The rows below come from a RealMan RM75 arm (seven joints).
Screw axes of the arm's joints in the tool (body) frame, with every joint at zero. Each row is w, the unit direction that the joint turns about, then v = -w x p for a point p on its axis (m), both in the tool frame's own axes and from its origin. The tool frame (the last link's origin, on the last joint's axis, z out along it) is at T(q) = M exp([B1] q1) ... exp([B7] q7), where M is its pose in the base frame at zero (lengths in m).
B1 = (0, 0, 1, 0, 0, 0)
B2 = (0, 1, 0, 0.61, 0, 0)
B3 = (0, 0, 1, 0, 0, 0)
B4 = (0, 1, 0, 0.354, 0, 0)
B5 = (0, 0, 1, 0, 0, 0)
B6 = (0, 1, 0, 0.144, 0, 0)
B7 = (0, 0, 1, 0, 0, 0)
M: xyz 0 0 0.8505 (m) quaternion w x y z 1 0 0 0
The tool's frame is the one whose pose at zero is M.
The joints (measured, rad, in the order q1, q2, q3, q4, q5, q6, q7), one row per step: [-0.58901 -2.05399 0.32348 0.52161 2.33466 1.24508 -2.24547]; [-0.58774 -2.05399 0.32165 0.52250 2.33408 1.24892 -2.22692]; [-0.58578 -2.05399 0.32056 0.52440 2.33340 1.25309 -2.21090]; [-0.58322 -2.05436 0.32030 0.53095 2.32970 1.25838 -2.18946]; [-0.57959 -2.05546 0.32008 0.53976 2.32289 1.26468 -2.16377]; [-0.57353 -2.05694 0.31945 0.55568 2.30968 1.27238 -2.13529]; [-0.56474 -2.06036 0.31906 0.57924 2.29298 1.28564 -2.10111]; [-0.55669 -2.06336 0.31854 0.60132 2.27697 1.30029 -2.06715]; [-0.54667 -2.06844 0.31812 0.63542 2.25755 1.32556 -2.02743]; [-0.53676 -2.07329 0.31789 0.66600 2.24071 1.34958 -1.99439]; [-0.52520 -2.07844 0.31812 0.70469 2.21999 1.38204 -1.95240]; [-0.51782 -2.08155 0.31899 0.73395 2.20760 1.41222 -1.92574]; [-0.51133 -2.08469 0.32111 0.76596 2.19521 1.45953 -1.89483]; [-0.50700 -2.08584 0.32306 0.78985 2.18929 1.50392 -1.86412]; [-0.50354 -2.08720 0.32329 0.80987 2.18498 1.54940 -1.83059]
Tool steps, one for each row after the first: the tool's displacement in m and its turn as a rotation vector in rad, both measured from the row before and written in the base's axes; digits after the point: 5 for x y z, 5 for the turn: [-0.00006 -0.00053 0.00027 0.00152 0.00753 -0.01520]; [-0.00024 -0.00067 0.00045 0.00135 0.00689 -0.01324]; [-0.00004 -0.00024 0.00150 0.00558 0.01069 -0.01936]; [0.00007 -0.00025 0.00189 0.00872 0.01156 -0.02296]; [-0.00013 0.00008 0.00391 0.01760 0.01288 -0.02549]; [0.00018 -0.00046 0.00490 0.02118 0.01511 -0.03267]; [0.00055 -0.00059 0.00465 0.01939 0.01459 -0.03358]; [0.00180 -0.00099 0.00643 0.02285 0.01761 -0.04583]; [0.00160 -0.00157 0.00550 0.01889 0.01459 -0.03931]; [0.00260 -0.00203 0.00717 0.02260 0.02018 -0.05272]; [0.00284 -0.00191 0.00512 0.01043 0.01297 -0.04094]; [0.00525 -0.00304 0.00475 0.00137 0.01017 -0.05702]; [0.00462 -0.00324 0.00330 -0.00507 0.01167 -0.05399]; [0.00464 -0.00371 0.00235 -0.00704 0.01015 -0.05561]
